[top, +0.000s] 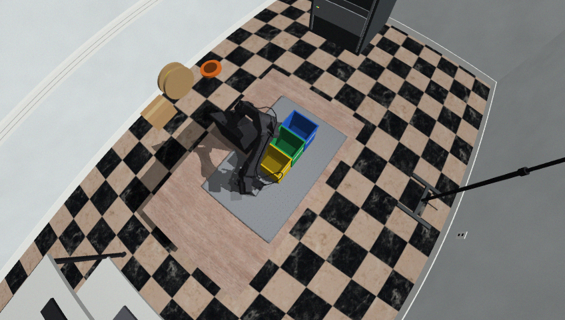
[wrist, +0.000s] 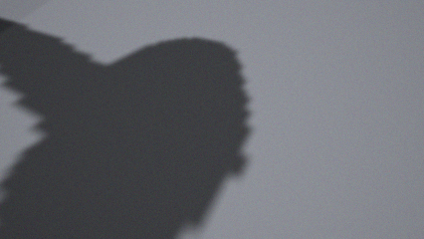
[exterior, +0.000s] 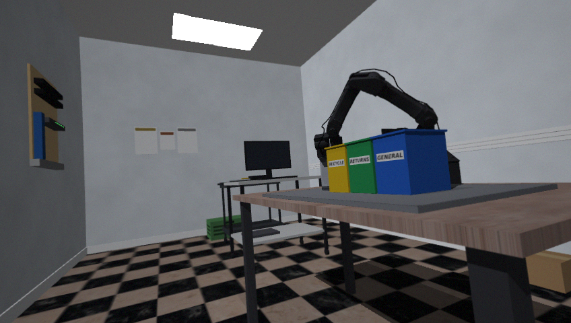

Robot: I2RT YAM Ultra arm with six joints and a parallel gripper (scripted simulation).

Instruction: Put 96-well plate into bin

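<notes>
Right now the 96-well plate is 1 cm below my hand. Round my hand: blue general bin (43 cm to the left, 6 cm ahead, 4 cm above); then green returns bin (30 cm to the left, 6 cm ahead, 4 cm above); then yellow recycle bin (17 cm to the left, 6 cm ahead, 4 cm above).
</notes>
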